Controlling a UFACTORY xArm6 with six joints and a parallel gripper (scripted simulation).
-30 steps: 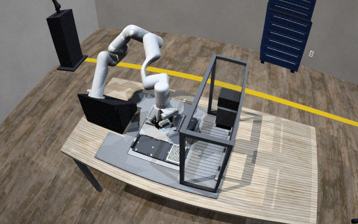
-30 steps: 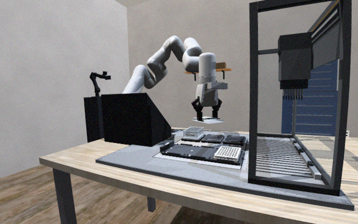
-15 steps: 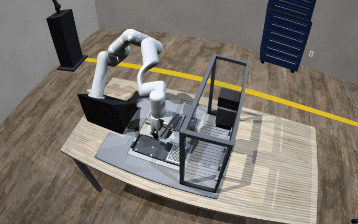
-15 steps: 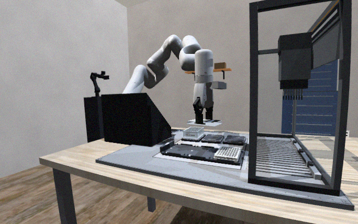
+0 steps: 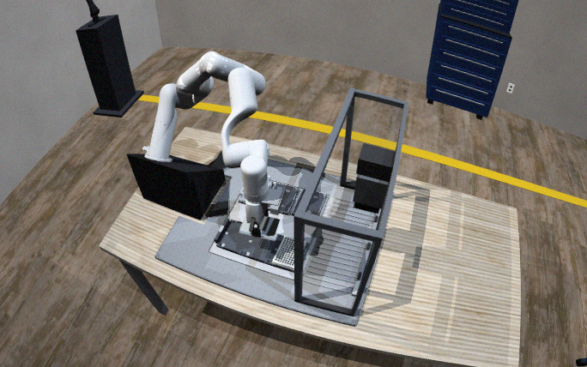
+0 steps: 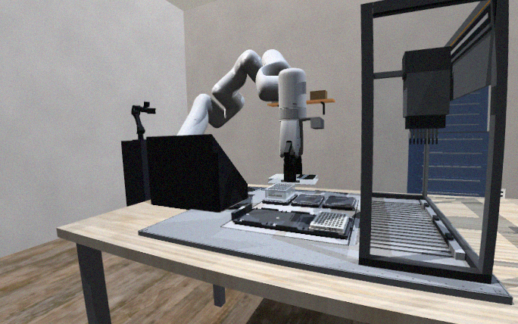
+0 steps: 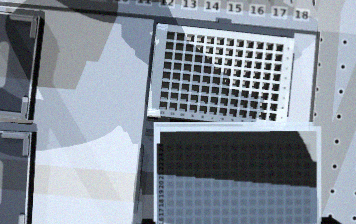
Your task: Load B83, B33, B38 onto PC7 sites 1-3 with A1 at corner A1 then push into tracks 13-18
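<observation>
Right now my hand is 12 cm above the dark carrier PC7 and 1 cm past it. The rest, counted from my hand: nest s2 (24 cm to the left, 13 cm below); deep-well block B83 (24 cm to the left, 11 cm below, 11 cm behind); frame post (19 cm to the right, 18 cm ahead, 11 cm above).
</observation>
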